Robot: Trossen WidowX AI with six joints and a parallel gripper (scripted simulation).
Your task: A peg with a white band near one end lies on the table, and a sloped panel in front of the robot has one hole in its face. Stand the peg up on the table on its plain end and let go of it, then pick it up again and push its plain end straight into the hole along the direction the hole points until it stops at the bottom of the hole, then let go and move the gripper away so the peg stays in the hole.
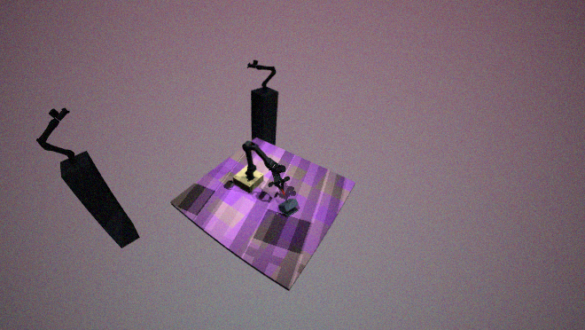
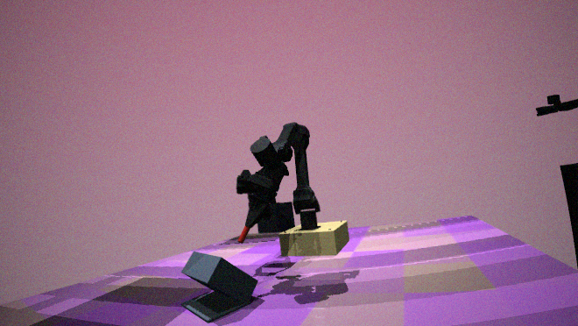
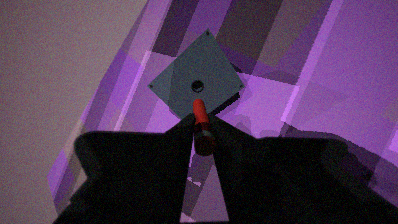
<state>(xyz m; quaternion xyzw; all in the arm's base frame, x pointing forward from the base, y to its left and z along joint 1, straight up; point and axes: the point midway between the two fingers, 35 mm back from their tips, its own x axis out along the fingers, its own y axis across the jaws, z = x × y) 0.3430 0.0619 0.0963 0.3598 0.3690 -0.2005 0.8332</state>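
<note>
The dark sloped panel is 100 mm below my gripper tip, 90 mm ahead of it and 20 mm to the right of it. Also, from my gripper tip: red peg 10 mm behind, 10 mm above.
</note>
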